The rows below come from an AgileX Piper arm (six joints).
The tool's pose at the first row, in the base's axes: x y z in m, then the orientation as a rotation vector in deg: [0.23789 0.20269 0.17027 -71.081 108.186 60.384]
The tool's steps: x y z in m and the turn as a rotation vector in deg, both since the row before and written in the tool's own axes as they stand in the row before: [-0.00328 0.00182 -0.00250 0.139 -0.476 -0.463]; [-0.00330 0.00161 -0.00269 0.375 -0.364 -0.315]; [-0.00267 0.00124 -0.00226 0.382 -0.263 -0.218]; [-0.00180 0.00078 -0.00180 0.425 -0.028 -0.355]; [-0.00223 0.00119 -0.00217 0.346 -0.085 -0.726]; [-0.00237 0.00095 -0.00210 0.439 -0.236 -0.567]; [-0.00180 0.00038 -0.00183 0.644 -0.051 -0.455]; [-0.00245 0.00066 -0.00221 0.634 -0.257 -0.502]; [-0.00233 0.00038 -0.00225 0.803 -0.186 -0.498]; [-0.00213 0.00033 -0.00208 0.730 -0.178 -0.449]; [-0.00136 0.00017 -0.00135 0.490 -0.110 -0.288]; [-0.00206 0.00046 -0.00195 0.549 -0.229 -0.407]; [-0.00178 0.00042 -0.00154 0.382 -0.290 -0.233]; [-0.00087 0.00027 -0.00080 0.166 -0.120 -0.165]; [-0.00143 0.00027 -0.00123 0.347 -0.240 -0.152]
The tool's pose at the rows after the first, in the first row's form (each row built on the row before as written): [0.23715 0.20231 0.17470 -71.027 107.498 60.200]; [0.23655 0.20169 0.17917 -70.801 107.086 59.795]; [0.23608 0.20109 0.18280 -70.566 106.830 59.391]; [0.23577 0.20043 0.18536 -70.589 106.655 58.767]; [0.23515 0.19973 0.18856 -70.915 106.117 58.053]; [0.23476 0.19910 0.19178 -70.946 105.616 57.396]; [0.23473 0.19833 0.19426 -70.895 105.402 56.505]; [0.23454 0.19757 0.19753 -70.740 104.987 55.694]; [0.23453 0.19666 0.20066 -70.527 104.674 54.682]; [0.23448 0.19581 0.20353 -70.322 104.382 53.771]; [0.23446 0.19524 0.20537 -70.179 104.202 53.164]; [0.23422 0.19452 0.20814 -70.015 103.851 52.486]; [0.23399 0.19403 0.21047 -69.773 103.542 52.103]; [0.23380 0.19377 0.21164 -69.723 103.364 51.898]; [0.23366 0.19336 0.21350 -69.471 103.146 51.574]
